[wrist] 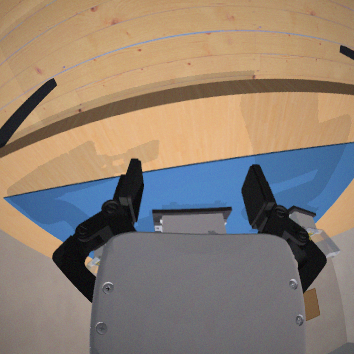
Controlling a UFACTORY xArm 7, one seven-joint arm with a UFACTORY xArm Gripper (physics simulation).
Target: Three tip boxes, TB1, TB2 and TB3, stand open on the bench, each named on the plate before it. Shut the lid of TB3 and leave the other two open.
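Places are measured from the arm's base along level axes (x ahead, y left, z up), in centimetres.
Pixels of known places: gripper, fingertip midpoint: [194, 174].
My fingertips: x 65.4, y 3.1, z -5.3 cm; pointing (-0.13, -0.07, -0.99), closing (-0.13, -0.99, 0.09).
Note:
Ahead of a thing's pixels: the offset from my fingertips to its top centre. "spot": to the spot under its first point. Level surfaces: height alone.
My gripper [194, 174] is open and empty, its two black fingers spread over the blue mat. Part of a middle tip box @[dx -26.2, dy +0.8, dz -1.6 cm] [194, 223], a grey body with a dark strip along its far side, shows between the fingers and the grey gripper housing, which hides the rest. Part of a right tip box @[dx -34.9, dy -27.8, dz -1.6 cm] [302, 218] shows beside and behind the right finger linkage, with a clear piece slanting out from it. A small part of a left box @[spot: dx -28.8, dy +24.2, dz -0.2 cm] [93, 262] shows by the left finger linkage. No name plate shows, so I cannot tell which box is TB3.
The blue mat @[dz -8.2 cm] [175, 187] lies on the wooden bench @[dz -8.5 cm] [200, 125], whose far edge curves across the view. Plank flooring [175, 50] lies beyond it. Dark bars stand at the upper left [27, 110] and upper right. A brown patch [312, 304] shows at the lower right.

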